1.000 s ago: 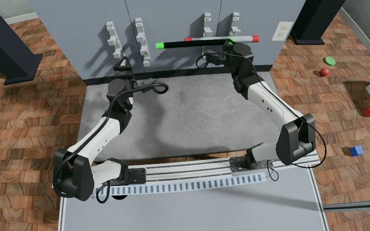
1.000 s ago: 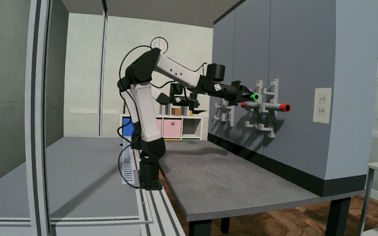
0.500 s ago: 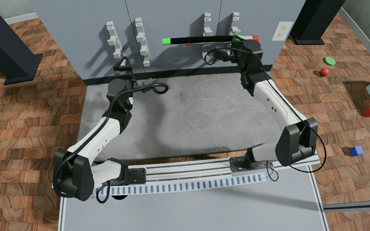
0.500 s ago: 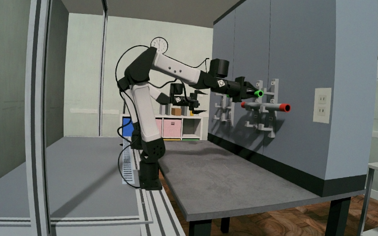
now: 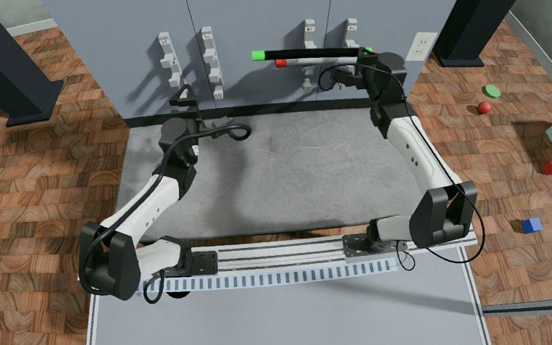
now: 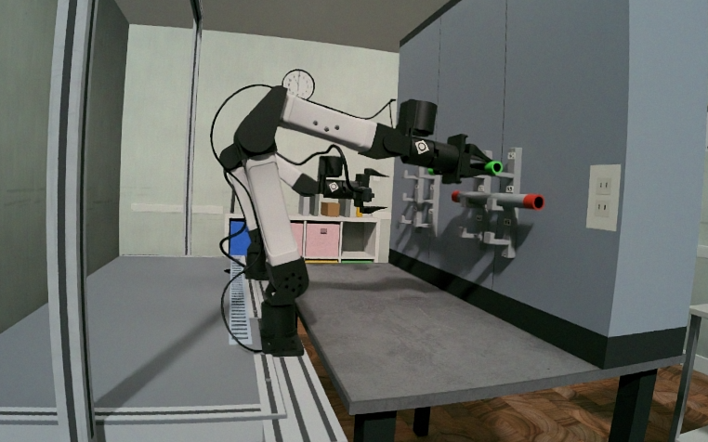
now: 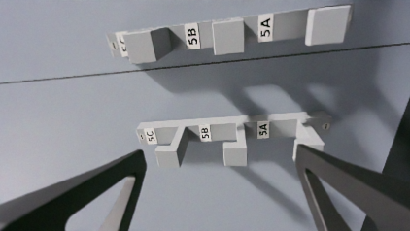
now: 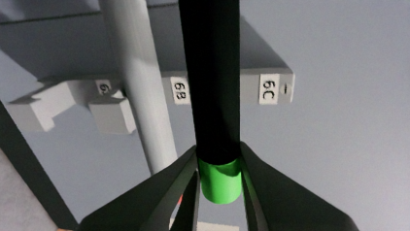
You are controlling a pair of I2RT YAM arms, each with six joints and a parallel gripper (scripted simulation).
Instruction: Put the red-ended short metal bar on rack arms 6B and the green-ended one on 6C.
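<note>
Now: right hand 6 cm short of the red-ended bar, 6 cm to the right of it and 7 cm above it. Also, from my right hand: outlet plate 9 cm ahead, 24 cm to the right, 5 cm below; rack strip 6 cm ahead, 14 cm to the left, 7 cm below; green-ended bar 1 cm ahead, 13 cm to the left.
</note>
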